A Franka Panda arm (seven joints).
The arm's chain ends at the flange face. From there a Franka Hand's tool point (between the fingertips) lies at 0.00 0.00 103.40 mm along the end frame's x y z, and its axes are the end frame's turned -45 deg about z.
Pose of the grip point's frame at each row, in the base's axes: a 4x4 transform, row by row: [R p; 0 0 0 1], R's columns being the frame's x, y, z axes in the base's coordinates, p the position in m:
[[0.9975 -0.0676 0.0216 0.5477], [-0.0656 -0.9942 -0.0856 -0.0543], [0.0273 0.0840 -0.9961 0.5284], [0 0 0 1]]
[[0.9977 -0.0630 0.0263 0.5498], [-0.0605 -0.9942 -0.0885 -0.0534], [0.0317 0.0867 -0.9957 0.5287], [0 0 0 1]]
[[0.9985 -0.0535 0.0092 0.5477], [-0.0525 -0.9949 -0.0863 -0.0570], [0.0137 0.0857 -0.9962 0.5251], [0 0 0 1]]
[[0.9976 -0.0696 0.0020 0.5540], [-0.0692 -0.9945 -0.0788 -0.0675], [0.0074 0.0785 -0.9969 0.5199], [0 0 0 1]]
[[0.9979 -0.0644 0.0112 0.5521], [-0.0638 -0.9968 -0.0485 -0.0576], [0.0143 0.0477 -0.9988 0.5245], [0 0 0 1]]
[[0.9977 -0.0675 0.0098 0.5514], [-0.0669 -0.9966 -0.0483 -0.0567], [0.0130 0.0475 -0.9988 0.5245], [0 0 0 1]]
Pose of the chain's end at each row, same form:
[[0.6575 -0.7531 0.0216 0.5455], [-0.7494 -0.6566 -0.0856 -0.0454], [0.0787 0.0401 -0.9961 0.6314], [0 0 0 1]]
[[0.6609 -0.7500 0.0263 0.5471], [-0.7458 -0.6602 -0.0885 -0.0442], [0.0837 0.0389 -0.9957 0.6317], [0 0 0 1]]
[[0.6682 -0.7439 0.0092 0.5467], [-0.7406 -0.6664 -0.0863 -0.0481], [0.0703 0.0509 -0.9962 0.6281], [0 0 0 1]]
[[0.6562 -0.7546 0.0020 0.5538], [-0.7521 -0.6543 -0.0788 -0.0594], [0.0607 0.0503 -0.9969 0.6230], [0 0 0 1]]
[[0.6601 -0.7512 0.0112 0.5509], [-0.7500 -0.6597 -0.0485 -0.0526], [0.0438 0.0236 -0.9988 0.6278], [0 0 0 1]]
[[0.6578 -0.7532 0.0098 0.5504], [-0.7520 -0.6574 -0.0483 -0.0517], [0.0428 0.0244 -0.9988 0.6278], [0 0 0 1]]

